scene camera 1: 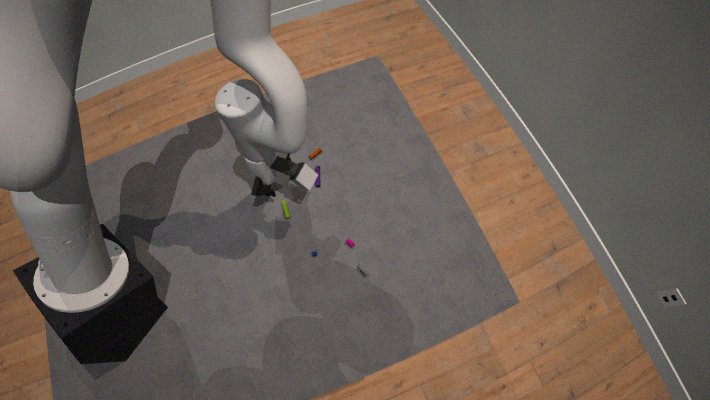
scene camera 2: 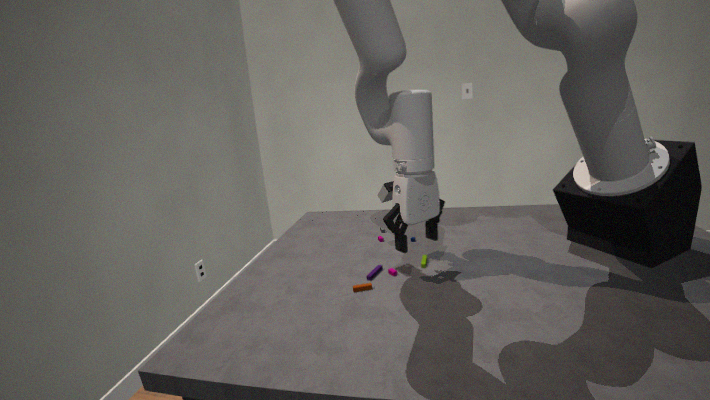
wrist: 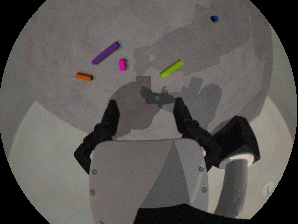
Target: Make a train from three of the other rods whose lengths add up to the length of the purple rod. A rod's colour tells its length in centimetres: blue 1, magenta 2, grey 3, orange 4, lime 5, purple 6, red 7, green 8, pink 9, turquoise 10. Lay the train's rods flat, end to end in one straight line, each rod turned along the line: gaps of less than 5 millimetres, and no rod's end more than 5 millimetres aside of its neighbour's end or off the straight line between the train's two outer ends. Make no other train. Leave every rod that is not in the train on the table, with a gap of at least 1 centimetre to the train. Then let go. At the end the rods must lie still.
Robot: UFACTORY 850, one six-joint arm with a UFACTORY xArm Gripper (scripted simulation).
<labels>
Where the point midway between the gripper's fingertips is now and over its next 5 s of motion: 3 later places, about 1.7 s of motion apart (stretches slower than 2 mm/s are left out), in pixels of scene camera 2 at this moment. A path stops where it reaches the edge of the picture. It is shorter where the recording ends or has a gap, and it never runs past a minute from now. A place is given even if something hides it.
My gripper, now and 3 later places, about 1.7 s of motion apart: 417,245; 403,222; 403,224; 402,225
</labels>
